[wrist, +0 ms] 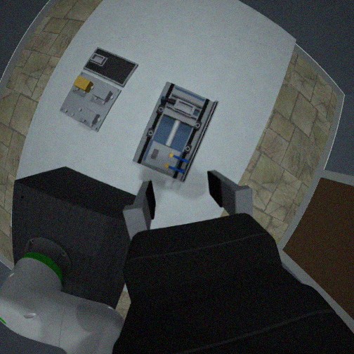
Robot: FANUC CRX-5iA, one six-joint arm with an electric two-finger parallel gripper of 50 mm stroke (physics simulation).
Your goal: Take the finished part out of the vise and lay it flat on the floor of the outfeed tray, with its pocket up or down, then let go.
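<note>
The vise (pixel 163 159) lies in the upper middle of the wrist view, with a blue bed and a screw between its grey ends. A small grey part with a rectangular pocket (pixel 184 106) sits at its far end, between the jaws as far as I can tell. A shallow dark tray with a grey rim (pixel 118 70), which looks like the outfeed tray, lies at the upper left; a small grey framed piece (pixel 98 59) is at its left end. My gripper (pixel 180 187) is open and empty, high above the table and on the near side of the vise.
A grey plate (pixel 76 106) with a yellow block (pixel 83 83) and small grey fittings lies beside the dark tray. A big black box-shaped base (pixel 75 210) and the white arm (pixel 60 310) fill the lower left. A brown surface (pixel 320 235) is at the right, beyond the stone floor.
</note>
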